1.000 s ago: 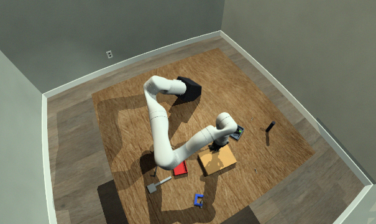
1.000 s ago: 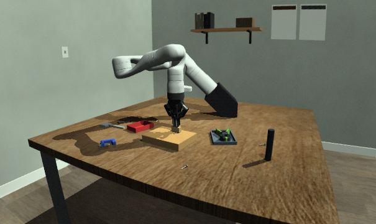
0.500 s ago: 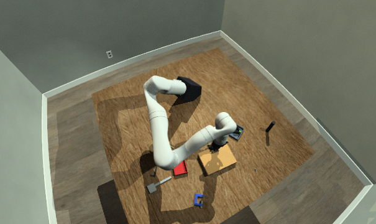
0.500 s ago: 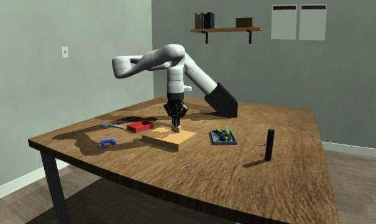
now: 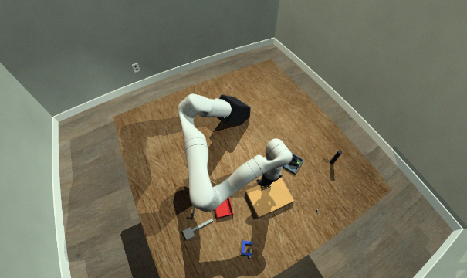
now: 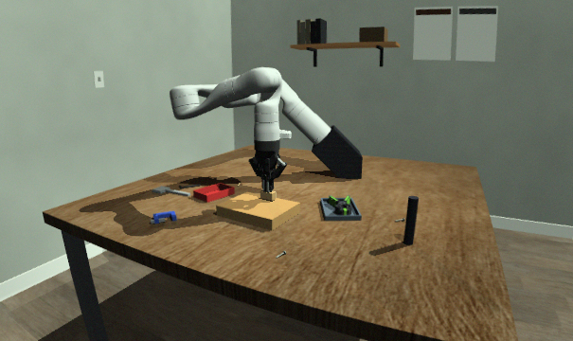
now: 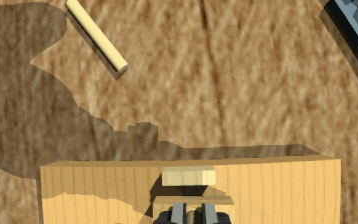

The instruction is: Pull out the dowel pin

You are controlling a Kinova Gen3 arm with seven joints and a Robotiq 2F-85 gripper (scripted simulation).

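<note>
Right now my hand is 50 mm short of the tan bench board, 50 mm above it and 10 mm to the left of it. Also, from my hand: thin pale stick 130 mm behind, 70 mm below, 60 mm to the right; then small wooden block 30 mm below; then dowel pin 20 mm below.
</note>
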